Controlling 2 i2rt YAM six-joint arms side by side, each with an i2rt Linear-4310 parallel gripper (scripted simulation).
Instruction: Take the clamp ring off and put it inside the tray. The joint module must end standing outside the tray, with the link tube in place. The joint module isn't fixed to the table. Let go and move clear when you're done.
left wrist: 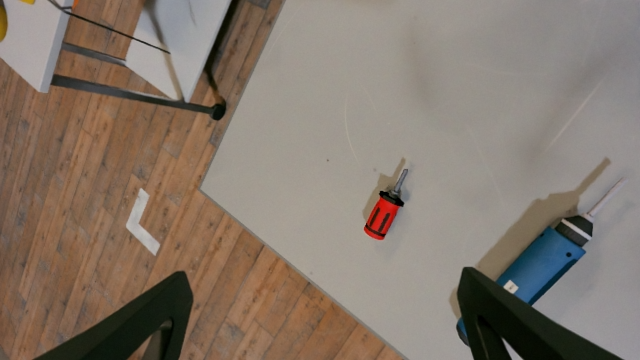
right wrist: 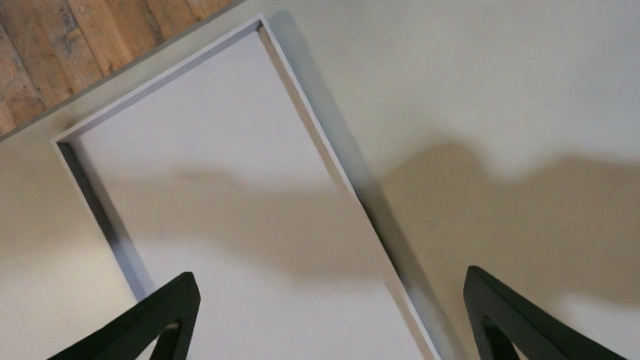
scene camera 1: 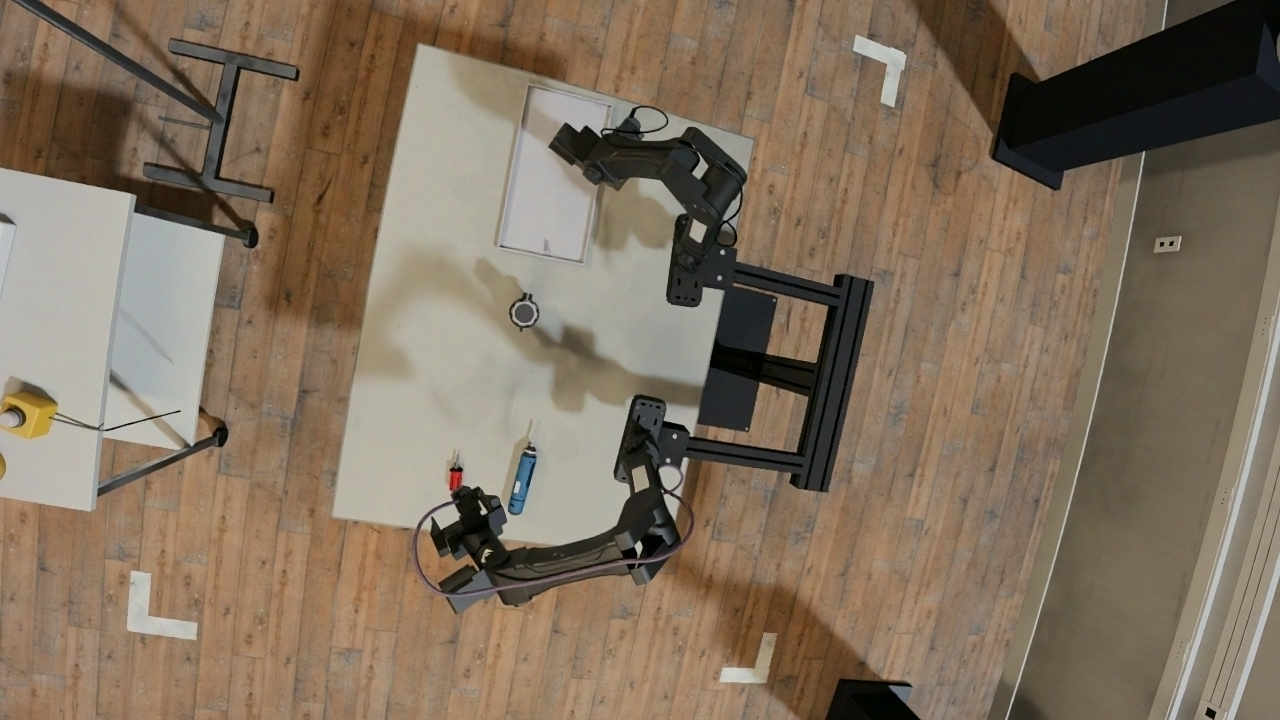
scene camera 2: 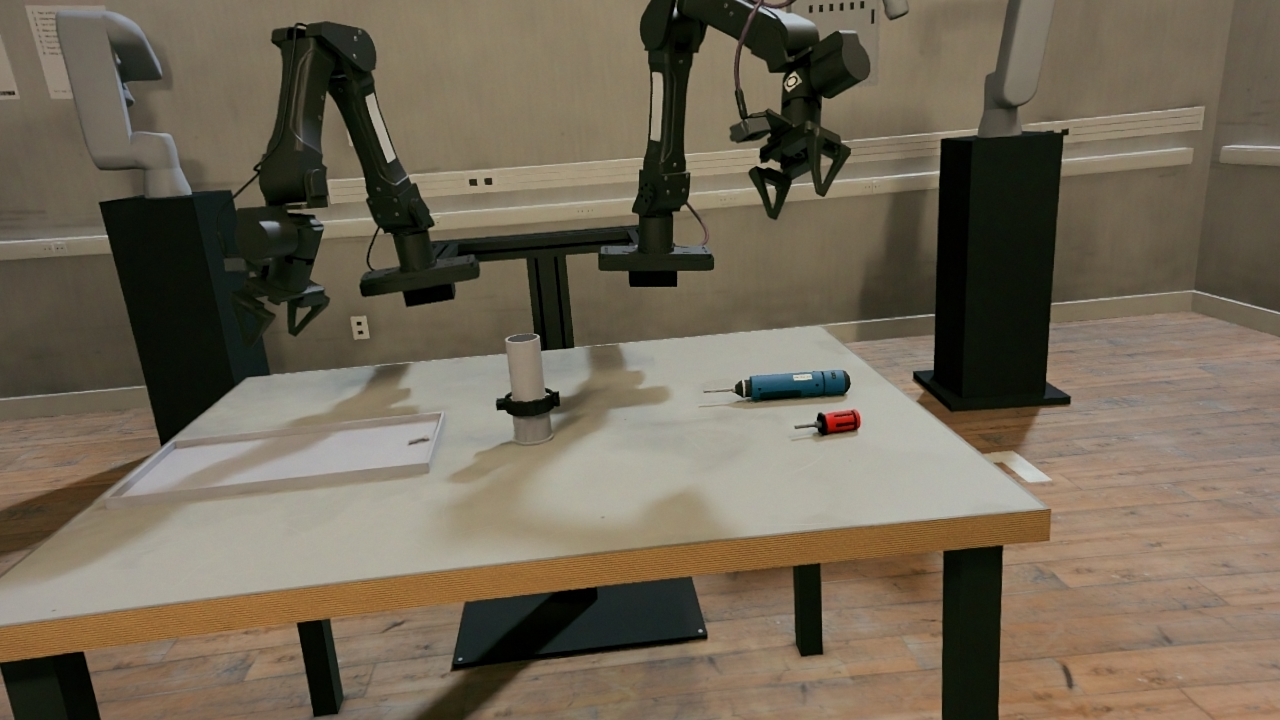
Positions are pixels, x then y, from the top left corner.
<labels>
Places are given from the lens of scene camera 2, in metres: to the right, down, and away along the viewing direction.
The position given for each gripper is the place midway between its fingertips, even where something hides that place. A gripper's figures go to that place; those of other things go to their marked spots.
left gripper [scene camera 2: 795, 207]: 0.22, -0.21, 1.21
right gripper [scene camera 2: 270, 340]: -0.57, -0.03, 1.36
pale link tube [scene camera 2: 524, 356]: -0.17, -0.01, 1.27
white tray [scene camera 2: 286, 458]: -0.53, 0.15, 1.32
blue power screwdriver [scene camera 2: 816, 383]: 0.29, 0.04, 1.41
The marked spots on the pale link tube and the blue power screwdriver are 0.48 m apart.
</labels>
